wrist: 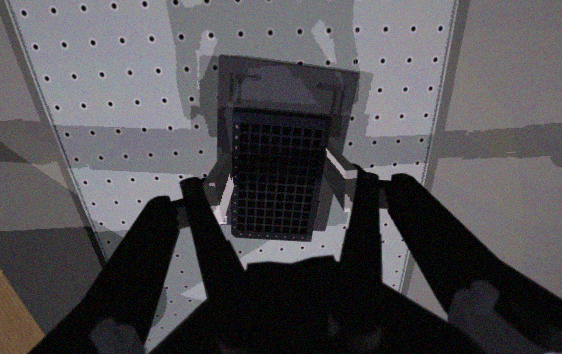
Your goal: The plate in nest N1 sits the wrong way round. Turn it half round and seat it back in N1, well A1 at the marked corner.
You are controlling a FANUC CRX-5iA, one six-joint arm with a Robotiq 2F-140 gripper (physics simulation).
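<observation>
The plate (277, 182) is a dark well plate with a grid of square wells, in the middle of the wrist view. My gripper (278, 164) is shut on the plate, with one finger pad at its left long side and the other at its right long side. The plate's far end overlaps a dark flat nest base (287, 85), whose far part shows beyond it with raised corner brackets. The plate appears to be above the base, but the height is hard to tell. Nest labels and the corner mark cannot be read.
A pale board with rows of small holes (100, 55) lies under the base, with raised edges at left and right. Grey floor shows beyond both edges. A wooden surface (17, 320) shows at the lower left. Shadows fall across the board.
</observation>
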